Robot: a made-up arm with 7 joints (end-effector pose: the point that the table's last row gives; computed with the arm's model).
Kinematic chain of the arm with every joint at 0, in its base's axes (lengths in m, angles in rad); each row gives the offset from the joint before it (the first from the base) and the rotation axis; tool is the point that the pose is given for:
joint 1: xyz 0 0 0.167 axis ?
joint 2: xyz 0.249 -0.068 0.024 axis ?
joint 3: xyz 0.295 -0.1 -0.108 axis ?
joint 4: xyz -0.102 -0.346 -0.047 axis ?
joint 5: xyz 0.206 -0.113 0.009 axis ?
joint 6: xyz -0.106 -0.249 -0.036 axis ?
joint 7: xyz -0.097 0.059 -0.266 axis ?
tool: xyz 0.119 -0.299 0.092
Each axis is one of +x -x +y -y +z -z.
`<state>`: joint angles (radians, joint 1 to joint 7).
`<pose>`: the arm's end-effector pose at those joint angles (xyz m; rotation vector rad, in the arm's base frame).
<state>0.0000 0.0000 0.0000 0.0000 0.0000 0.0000 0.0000</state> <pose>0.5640 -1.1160 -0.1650 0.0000 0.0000 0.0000</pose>
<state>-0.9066 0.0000 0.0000 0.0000 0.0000 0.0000 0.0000</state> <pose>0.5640 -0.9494 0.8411 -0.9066 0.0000 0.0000</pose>
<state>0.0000 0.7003 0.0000 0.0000 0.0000 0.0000 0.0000</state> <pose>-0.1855 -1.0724 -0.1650 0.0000 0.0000 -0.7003</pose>
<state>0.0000 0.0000 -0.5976 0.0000 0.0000 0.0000 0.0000</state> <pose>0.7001 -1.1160 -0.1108 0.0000 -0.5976 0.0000</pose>
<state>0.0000 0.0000 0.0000 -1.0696 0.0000 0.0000 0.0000</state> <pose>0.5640 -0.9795 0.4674 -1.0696 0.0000 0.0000</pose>
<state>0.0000 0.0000 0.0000 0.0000 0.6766 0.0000 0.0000</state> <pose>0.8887 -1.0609 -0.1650 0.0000 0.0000 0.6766</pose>
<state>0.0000 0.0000 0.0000 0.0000 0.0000 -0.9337 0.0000</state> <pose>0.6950 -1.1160 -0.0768 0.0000 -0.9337 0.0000</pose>
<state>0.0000 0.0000 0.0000 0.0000 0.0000 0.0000 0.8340</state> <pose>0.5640 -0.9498 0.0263 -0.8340 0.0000 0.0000</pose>
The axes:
joint 1: +x
joint 2: -z
joint 3: +y
joint 4: +x
joint 5: +z
joint 6: +y
joint 7: -x

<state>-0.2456 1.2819 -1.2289 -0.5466 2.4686 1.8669 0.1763</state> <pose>0.0750 -0.6169 0.7547 -1.6794 2.5108 -0.6675</pose>
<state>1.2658 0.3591 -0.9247 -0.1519 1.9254 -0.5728 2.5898</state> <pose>0.4543 -0.0408 -0.6547 -1.4676 -1.4536 -1.3938</pose>
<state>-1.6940 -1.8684 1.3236 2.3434 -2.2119 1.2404 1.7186</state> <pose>0.5507 -0.2367 -0.1404 -0.4744 -1.7163 2.4274</pose>
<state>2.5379 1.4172 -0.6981 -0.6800 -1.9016 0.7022 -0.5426</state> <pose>-0.0547 0.7976 0.3851 0.1313 -1.5486 2.5246</pose>
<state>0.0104 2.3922 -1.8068 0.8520 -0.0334 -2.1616 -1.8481</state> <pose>-0.5559 0.4000 0.5534 -1.4018 -0.4437 1.8552</pose>
